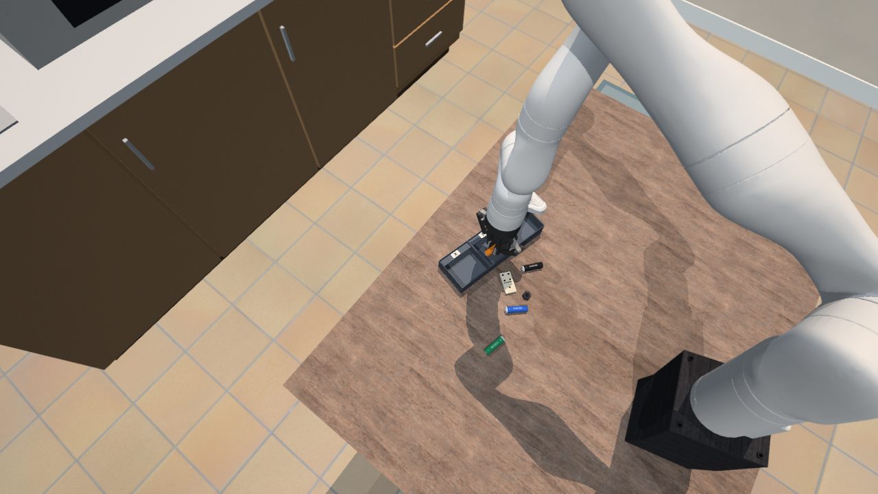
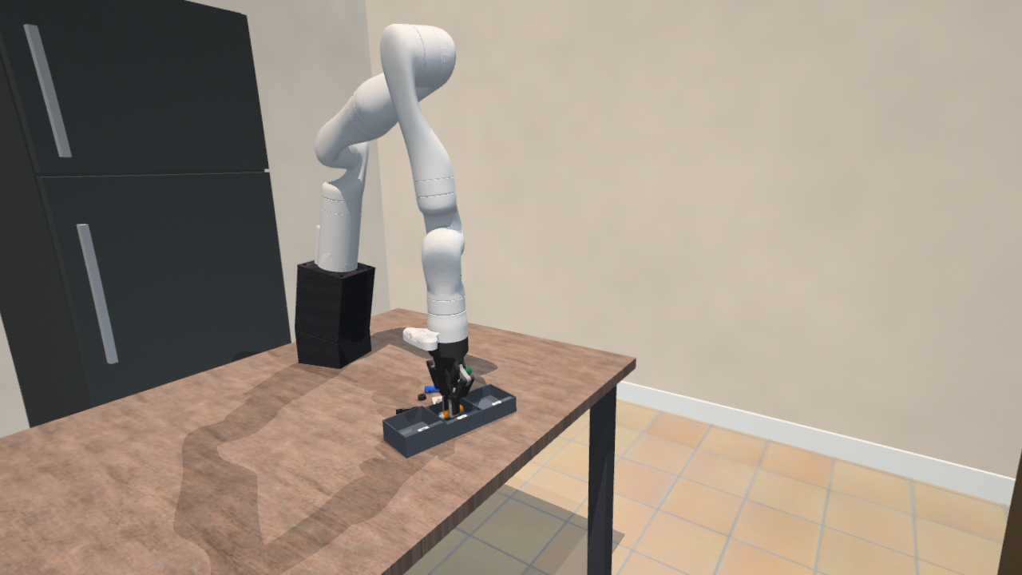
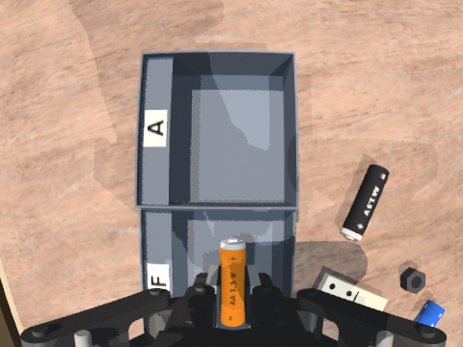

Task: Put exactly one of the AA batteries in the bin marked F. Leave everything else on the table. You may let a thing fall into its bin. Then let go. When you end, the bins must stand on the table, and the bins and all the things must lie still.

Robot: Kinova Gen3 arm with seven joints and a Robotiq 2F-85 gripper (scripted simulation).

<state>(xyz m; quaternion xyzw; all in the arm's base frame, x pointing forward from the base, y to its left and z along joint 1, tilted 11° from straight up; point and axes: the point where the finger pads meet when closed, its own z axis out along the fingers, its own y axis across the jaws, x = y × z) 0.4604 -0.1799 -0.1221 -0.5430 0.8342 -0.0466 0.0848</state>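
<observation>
The orange AA battery is 2 cm below my hand. The rest, counted from my hand: white domino 6 cm behind, 5 cm to the left, 3 cm below; then dark bin row 1 cm ahead, 1 cm to the right, 2 cm below; then black battery 10 cm behind, 1 cm to the right, 3 cm below.
</observation>
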